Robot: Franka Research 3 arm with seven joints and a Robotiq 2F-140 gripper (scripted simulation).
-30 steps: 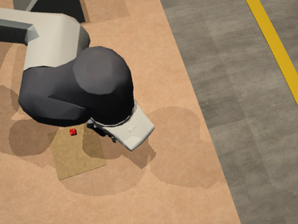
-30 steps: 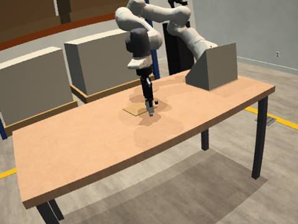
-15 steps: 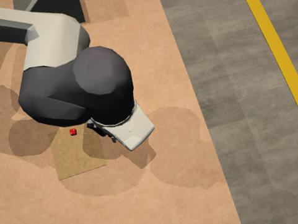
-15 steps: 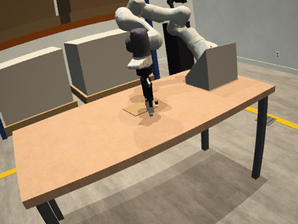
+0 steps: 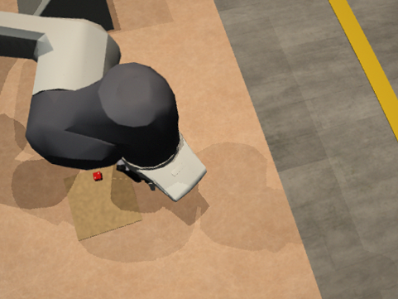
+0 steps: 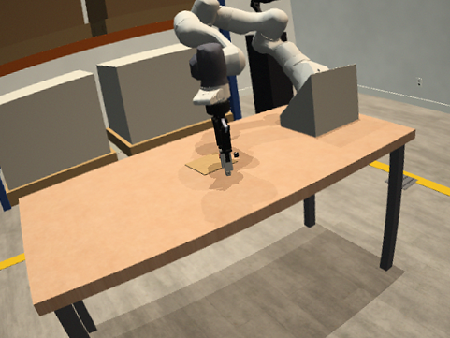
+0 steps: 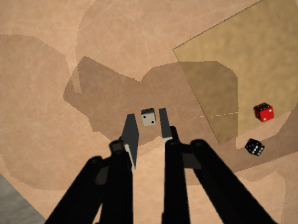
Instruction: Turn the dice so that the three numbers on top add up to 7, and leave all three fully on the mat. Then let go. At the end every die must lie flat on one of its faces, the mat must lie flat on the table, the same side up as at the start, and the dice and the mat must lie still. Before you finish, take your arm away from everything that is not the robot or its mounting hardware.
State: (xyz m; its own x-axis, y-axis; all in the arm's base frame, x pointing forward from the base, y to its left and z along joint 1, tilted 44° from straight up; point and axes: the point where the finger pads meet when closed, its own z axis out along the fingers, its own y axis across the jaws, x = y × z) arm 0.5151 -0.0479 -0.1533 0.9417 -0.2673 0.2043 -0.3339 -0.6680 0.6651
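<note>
The white die lies 5 cm below my hand. Round my hand: black die: 11 cm behind, 10 cm to the right, 5 cm below; red die: 13 cm to the right, 7 cm behind, 4 cm below; tan mat: 13 cm to the right, 5 cm below, 2 cm behind.
</note>
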